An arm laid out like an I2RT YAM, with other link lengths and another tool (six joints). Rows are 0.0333 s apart.
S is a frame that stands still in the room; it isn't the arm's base.
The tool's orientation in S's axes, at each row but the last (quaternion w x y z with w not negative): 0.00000 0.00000 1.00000 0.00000; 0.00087 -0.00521 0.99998 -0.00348; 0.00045 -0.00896 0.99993 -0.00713; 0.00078 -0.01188 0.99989 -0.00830; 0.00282 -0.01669 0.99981 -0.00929; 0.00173 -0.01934 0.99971 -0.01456
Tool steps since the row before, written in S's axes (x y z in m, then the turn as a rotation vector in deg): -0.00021 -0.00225 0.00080 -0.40 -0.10 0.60; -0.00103 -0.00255 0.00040 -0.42 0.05 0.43; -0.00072 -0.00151 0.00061 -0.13 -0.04 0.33; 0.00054 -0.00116 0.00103 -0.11 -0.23 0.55; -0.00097 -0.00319 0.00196 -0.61 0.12 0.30; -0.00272 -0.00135 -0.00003 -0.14 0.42 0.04
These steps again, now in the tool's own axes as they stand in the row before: 0.00021 -0.00225 -0.00080 0.40 -0.10 -0.60; 0.00106 -0.00254 -0.00038 0.42 0.05 -0.43; 0.00075 -0.00151 -0.00059 0.13 -0.04 -0.33; -0.00051 -0.00119 -0.00101 0.11 -0.24 -0.55; 0.00107 -0.00319 -0.00191 0.60 0.13 -0.31; 0.00277 -0.00124 0.00006 0.12 0.42 -0.05
